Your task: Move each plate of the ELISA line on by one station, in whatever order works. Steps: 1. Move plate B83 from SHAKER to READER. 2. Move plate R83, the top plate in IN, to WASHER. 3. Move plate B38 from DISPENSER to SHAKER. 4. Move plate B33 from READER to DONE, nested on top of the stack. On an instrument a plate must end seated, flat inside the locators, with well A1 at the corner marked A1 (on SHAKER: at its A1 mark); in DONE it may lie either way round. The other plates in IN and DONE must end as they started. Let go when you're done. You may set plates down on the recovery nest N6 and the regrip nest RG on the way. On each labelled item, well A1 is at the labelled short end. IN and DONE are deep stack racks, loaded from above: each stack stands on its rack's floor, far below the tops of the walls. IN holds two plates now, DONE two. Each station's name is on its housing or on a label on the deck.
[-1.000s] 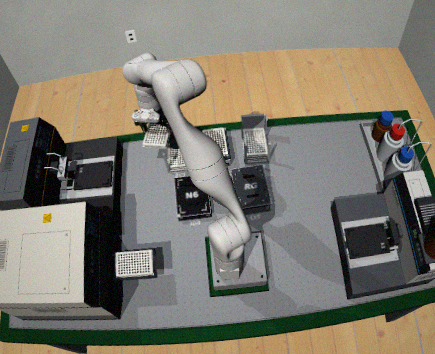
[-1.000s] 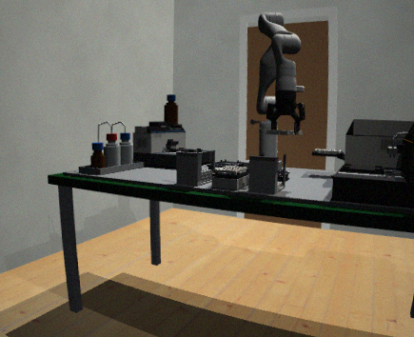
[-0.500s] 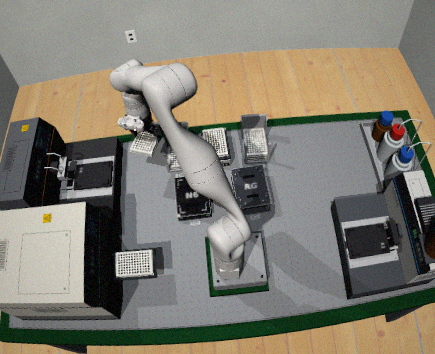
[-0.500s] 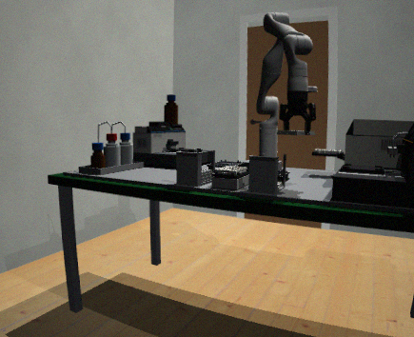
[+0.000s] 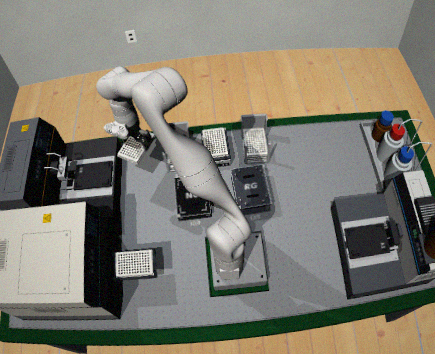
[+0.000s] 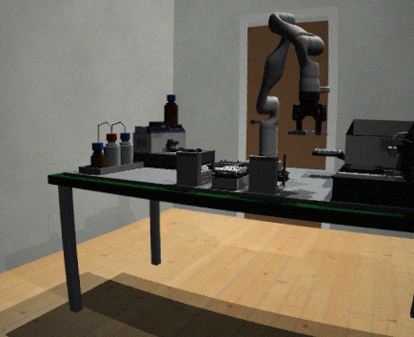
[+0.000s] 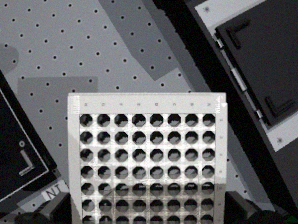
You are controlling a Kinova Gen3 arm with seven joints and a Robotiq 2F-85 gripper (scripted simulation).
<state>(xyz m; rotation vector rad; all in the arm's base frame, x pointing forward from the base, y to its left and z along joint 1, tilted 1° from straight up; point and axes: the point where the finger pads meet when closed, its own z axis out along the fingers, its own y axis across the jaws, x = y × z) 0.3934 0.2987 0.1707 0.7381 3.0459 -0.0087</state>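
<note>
Now: hand 20 cm to the right of the washer tray, 13 cm above it and 4 cm past it. Round my hand: dark reader tray: 40 cm behind, 11 cm below, 1 cm to the left; N6 nest: 19 cm below, 18 cm to the right, 11 cm behind; regrip nest: 39 cm to the right, 16 cm below, 10 cm behind.
</note>
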